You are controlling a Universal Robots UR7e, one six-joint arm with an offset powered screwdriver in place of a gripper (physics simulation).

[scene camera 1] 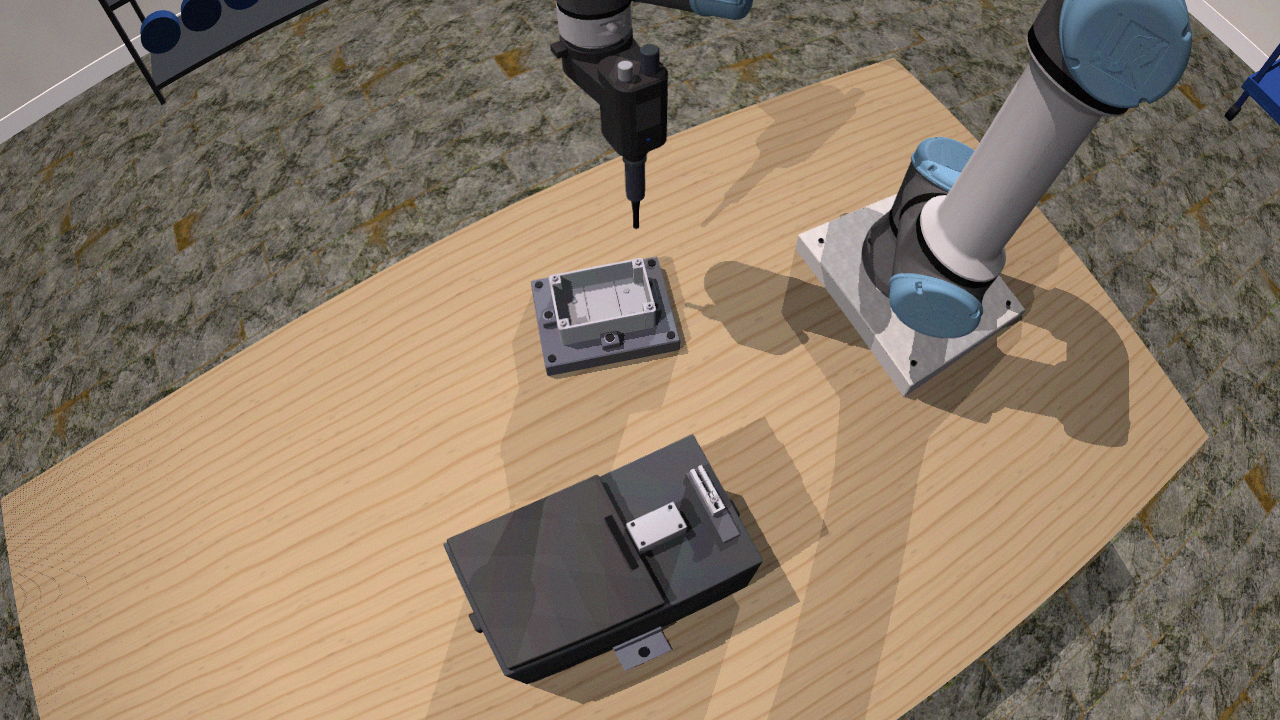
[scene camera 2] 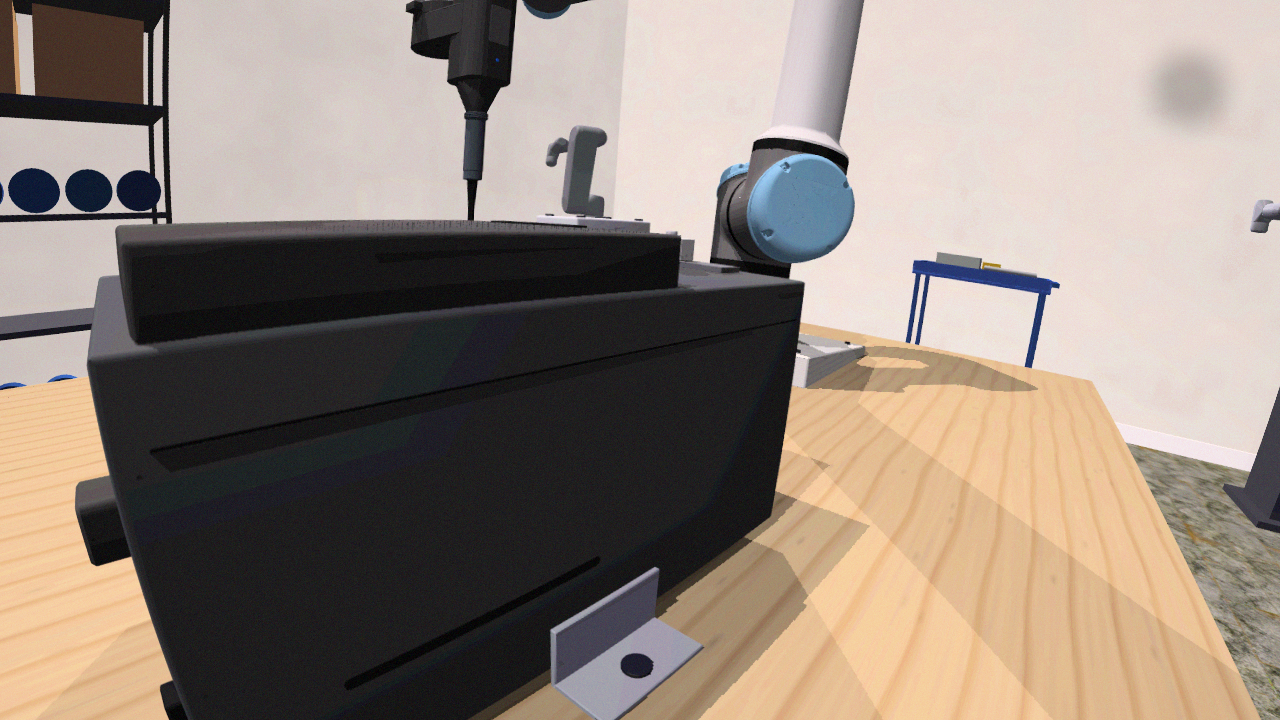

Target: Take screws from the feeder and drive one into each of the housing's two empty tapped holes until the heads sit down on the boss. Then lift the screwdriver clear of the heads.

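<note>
My screwdriver (scene camera 1: 636, 224) (scene camera 2: 471, 214) is upright, with its dark bit raised above the far right corner of the housing. I see no screw at the bit's tip in scene camera 1; in scene camera 2 the lower end meets the feeder's top edge. The light grey open housing (scene camera 1: 611, 329) sits on a dark fixture plate (scene camera 1: 585, 356). Small round details show at its four corner bosses, too small to tell heads from holes surely. The black screw feeder (scene camera 1: 554, 573) (scene camera 2: 465, 447) stands nearer, with a small white block (scene camera 1: 657, 526) on its low end. The housing is hidden in scene camera 2.
The arm's base plate (scene camera 1: 850, 259) (scene camera 2: 823, 360) is bolted to the wooden table (scene camera 1: 268, 429) (scene camera 2: 966, 465), right of the housing. A metal bracket (scene camera 1: 642, 650) (scene camera 2: 644, 664) sticks out at the feeder's near side. A blue side table (scene camera 2: 984, 275) stands by the wall.
</note>
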